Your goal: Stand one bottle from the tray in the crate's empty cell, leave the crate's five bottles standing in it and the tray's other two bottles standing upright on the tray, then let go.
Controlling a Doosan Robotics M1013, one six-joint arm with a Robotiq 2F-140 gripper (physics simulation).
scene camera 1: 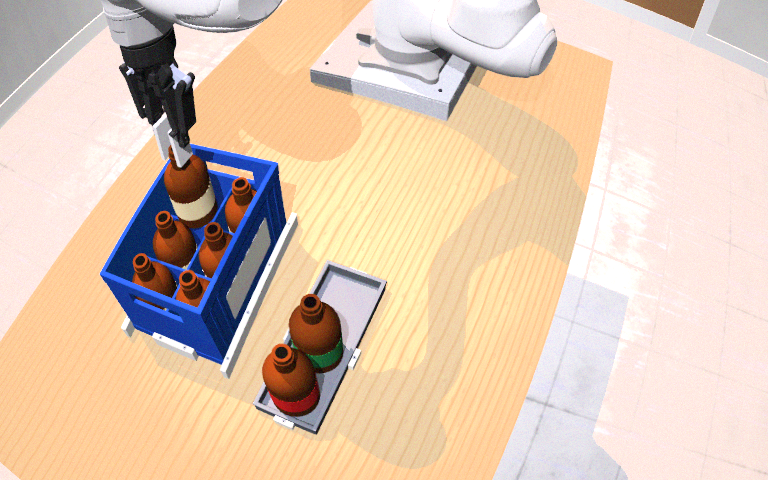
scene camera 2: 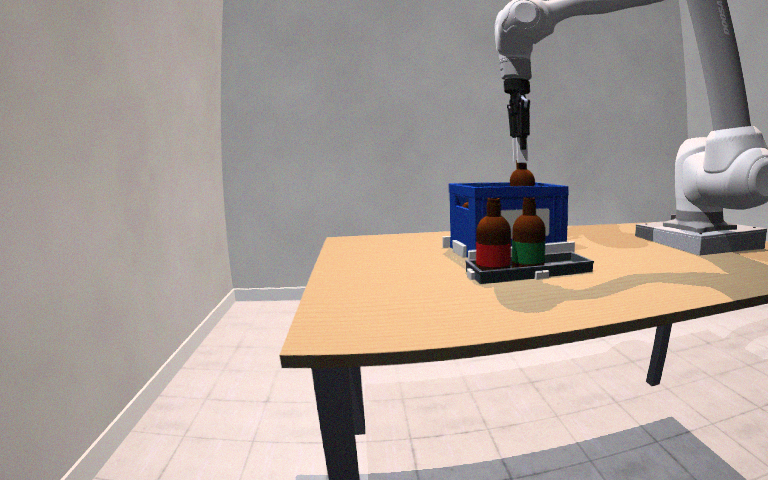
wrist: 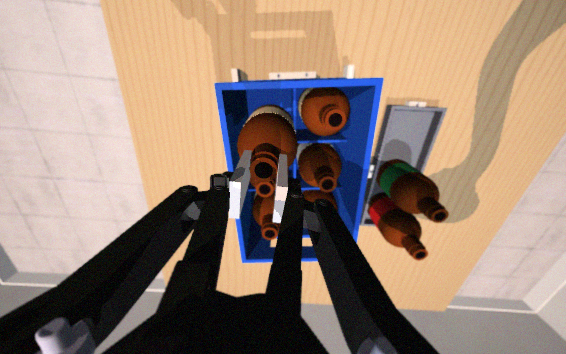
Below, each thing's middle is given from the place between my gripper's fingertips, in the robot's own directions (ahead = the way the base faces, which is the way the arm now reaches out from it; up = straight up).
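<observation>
From my hand: long crate rail (scene camera 1: 264,283), 220 mm below, 40 mm ahead, 140 mm to the left; green-label bottle (scene camera 1: 314,326), 150 mm below, 90 mm ahead, 270 mm to the left; red-label bottle (scene camera 1: 289,375), 150 mm below, 170 mm ahead, 280 mm to the left. Nearest to my hand of the things named here, going by their middles: the rail.
</observation>
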